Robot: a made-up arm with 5 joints.
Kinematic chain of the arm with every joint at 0, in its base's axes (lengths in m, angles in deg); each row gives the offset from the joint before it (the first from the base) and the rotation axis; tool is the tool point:
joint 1: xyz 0 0 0.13 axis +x
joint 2: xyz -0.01 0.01 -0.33 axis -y
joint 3: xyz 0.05 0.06 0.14 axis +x
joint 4: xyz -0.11 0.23 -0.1 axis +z
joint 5: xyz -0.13 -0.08 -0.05 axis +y
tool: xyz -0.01 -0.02 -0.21
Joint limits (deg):
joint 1: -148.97..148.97
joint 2: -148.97..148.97
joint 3: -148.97..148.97
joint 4: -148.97..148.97
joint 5: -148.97..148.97
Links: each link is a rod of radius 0.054 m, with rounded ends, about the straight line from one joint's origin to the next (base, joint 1, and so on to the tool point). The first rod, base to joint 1, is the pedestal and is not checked.
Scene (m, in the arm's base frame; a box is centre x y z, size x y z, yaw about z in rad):
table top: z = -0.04
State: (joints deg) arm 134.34 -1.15 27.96 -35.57 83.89
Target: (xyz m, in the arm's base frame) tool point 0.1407 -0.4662 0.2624
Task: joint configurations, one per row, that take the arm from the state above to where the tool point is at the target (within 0.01 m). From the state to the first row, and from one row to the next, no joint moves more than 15 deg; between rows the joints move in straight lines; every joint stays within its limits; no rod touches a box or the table.
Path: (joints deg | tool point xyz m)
1: 135.13 -13.04 35.29 -41.92 86.45 | -0.3268 -0.3238 0.4722
2: 135.92 -24.93 42.63 -48.26 89.00 | -0.2039 -0.4169 0.3812
3: 136.71 -36.83 49.96 -54.61 91.56 | -0.0425 -0.4669 0.3077
4: 137.50 -48.72 57.30 -60.95 94.12 | 0.1407 -0.4662 0.2624

